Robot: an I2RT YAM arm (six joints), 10 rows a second.
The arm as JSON. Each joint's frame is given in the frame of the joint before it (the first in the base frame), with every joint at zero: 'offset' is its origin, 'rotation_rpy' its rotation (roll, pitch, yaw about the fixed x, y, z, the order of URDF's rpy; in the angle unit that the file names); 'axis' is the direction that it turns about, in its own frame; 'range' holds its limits. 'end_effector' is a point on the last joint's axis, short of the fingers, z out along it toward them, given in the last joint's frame.
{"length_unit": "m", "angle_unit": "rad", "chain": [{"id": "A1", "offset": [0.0, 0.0, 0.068], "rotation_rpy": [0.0, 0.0, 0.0], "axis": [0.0, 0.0, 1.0], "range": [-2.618, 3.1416]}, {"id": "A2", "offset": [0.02, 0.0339, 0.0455], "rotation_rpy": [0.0, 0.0, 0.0], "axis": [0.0, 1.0, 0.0], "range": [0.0, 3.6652]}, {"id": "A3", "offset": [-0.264, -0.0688, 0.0], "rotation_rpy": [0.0, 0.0, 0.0], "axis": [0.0, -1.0, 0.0], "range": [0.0, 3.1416]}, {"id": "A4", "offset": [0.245, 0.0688, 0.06], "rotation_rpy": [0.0, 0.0, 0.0], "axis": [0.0, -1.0, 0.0], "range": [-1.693, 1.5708]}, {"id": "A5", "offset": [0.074, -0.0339, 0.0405], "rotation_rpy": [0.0, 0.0, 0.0], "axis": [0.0, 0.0, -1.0], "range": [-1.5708, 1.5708]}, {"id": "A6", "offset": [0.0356, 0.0, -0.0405], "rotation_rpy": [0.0, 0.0, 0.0], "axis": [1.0, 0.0, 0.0], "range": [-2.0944, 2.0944]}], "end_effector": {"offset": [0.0, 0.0, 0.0], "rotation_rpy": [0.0, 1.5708, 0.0]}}
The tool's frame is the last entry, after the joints.
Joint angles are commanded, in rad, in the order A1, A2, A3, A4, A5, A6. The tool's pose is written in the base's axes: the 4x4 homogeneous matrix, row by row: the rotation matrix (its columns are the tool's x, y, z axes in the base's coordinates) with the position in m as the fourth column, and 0 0 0 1 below. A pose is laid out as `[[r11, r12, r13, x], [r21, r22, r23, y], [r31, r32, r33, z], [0, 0, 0, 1]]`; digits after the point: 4 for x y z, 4 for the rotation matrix.
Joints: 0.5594, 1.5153, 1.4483, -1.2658, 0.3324, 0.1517
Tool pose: [[-0.8802, -0.3069, 0.3620, 0.2428], [-0.3826, 0.9103, -0.1583, 0.1383], [-0.2810, -0.2778, -0.9186, 0.3159], [0, 0, 0, 1]]
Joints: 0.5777, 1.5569, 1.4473, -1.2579, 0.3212, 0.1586
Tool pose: [[-0.8836, -0.3294, 0.3329, 0.2476], [-0.3971, 0.9037, -0.1599, 0.1480], [-0.2482, -0.2734, -0.9293, 0.3048], [0, 0, 0, 1]]
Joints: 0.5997, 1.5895, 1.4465, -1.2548, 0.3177, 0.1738
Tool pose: [[-0.8860, -0.3437, 0.3113, 0.2494], [-0.4067, 0.8984, -0.1656, 0.1571], [-0.2228, -0.2733, -0.9358, 0.2957], [0, 0, 0, 1]]
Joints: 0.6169, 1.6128, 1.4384, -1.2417, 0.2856, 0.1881
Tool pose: [[-0.8889, -0.3598, 0.2836, 0.2501], [-0.4105, 0.9004, -0.1443, 0.1651], [-0.2034, -0.2446, -0.9480, 0.2870], [0, 0, 0, 1]]
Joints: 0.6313, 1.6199, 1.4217, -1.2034, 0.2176, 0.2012
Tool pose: [[-0.8890, -0.3769, 0.2601, 0.2494], [-0.4082, 0.9096, -0.0772, 0.1728], [-0.2075, -0.1749, -0.9625, 0.2806], [0, 0, 0, 1]]
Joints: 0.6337, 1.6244, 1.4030, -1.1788, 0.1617, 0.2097
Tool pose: [[-0.8938, -0.3847, 0.2304, 0.2491], [-0.4018, 0.9152, -0.0305, 0.1759], [-0.1991, -0.1198, -0.9726, 0.2743], [0, 0, 0, 1]]
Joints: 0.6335, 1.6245, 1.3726, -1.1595, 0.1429, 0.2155
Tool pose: [[-0.8987, -0.3844, 0.2109, 0.2478], [-0.3975, 0.9173, -0.0218, 0.1757], [-0.1851, -0.1034, -0.9773, 0.2663], [0, 0, 0, 1]]
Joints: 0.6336, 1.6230, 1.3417, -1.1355, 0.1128, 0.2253
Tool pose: [[-0.9046, -0.3820, 0.1895, 0.2462], [-0.3891, 0.9212, -0.0005, 0.1759], [-0.1744, -0.0742, -0.9819, 0.2587], [0, 0, 0, 1]]
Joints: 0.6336, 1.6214, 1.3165, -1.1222, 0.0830, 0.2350
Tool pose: [[-0.9108, -0.3788, 0.1641, 0.2441], [-0.3812, 0.9243, 0.0177, 0.1757], [-0.1584, -0.0465, -0.9863, 0.2525], [0, 0, 0, 1]]
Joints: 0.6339, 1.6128, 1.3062, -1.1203, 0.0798, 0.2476
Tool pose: [[-0.9155, -0.3680, 0.1624, 0.2422], [-0.3698, 0.9289, 0.0204, 0.1745], [-0.1584, -0.0413, -0.9865, 0.2522], [0, 0, 0, 1]]
